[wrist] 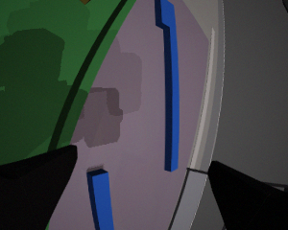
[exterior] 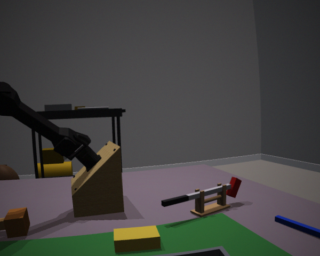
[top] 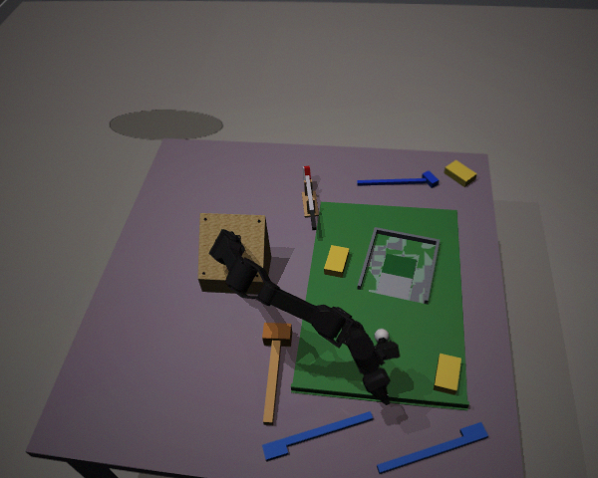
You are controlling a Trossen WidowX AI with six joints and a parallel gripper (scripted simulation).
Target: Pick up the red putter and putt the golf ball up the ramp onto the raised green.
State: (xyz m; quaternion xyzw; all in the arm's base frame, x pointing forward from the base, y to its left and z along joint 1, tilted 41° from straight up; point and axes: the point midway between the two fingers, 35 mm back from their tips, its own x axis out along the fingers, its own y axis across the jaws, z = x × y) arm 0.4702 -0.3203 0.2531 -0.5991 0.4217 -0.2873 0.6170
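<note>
Now: gripper tip 1 cm past the white golf ball, 22 cm to the right of it and 6 cm above it. Also, from my gripper tip: green mat: 1 cm behind, 39 cm to the left, 9 cm below; then small wooden rack: 28 cm behind, 75 cm to the left, 5 cm below.
</note>
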